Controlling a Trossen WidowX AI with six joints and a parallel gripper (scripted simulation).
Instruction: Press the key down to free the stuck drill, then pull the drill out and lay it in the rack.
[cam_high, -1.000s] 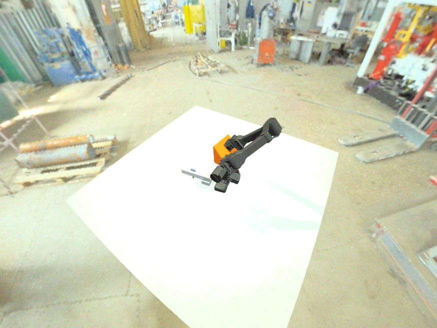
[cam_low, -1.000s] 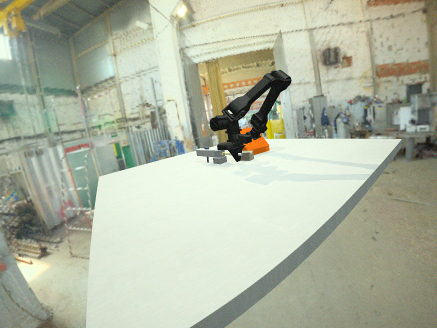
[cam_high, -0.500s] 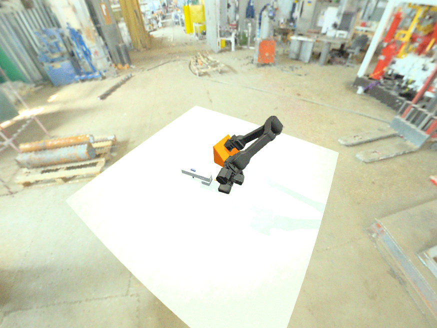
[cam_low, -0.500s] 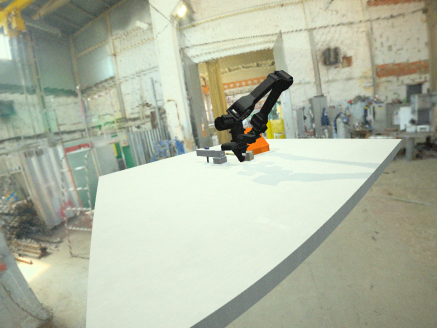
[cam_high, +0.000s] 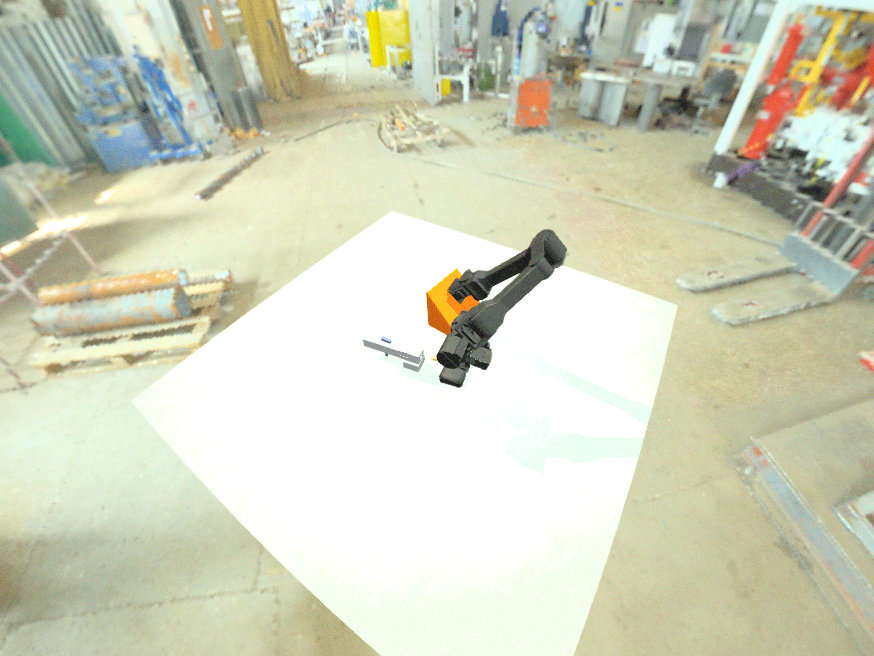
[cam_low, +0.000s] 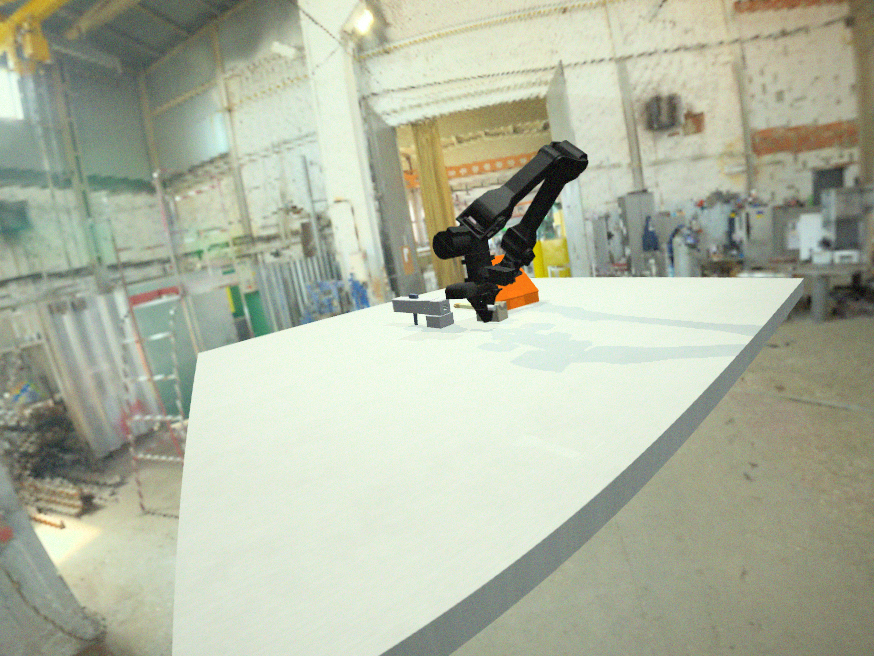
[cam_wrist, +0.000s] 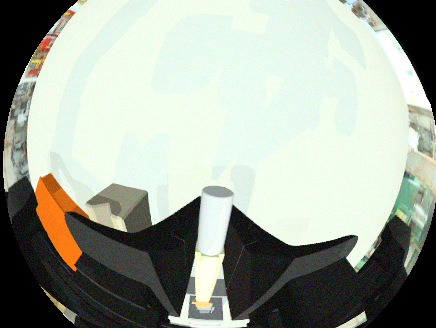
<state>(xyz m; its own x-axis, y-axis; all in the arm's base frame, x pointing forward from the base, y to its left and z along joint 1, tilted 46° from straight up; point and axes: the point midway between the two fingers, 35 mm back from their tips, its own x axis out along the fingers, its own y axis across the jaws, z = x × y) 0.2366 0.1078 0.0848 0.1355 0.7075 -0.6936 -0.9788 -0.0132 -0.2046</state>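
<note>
Right now the drill is 10 mm ahead of my gripper tip, 40 mm to the right of it and 40 mm above it. Round my gripper tip: blue key: 40 mm ahead, 230 mm to the right, 40 mm above; grey-tan block: 60 mm behind, 50 mm to the right, 10 mm above; grey fixture: 40 mm ahead, 200 mm to the right, 30 mm above.
</note>
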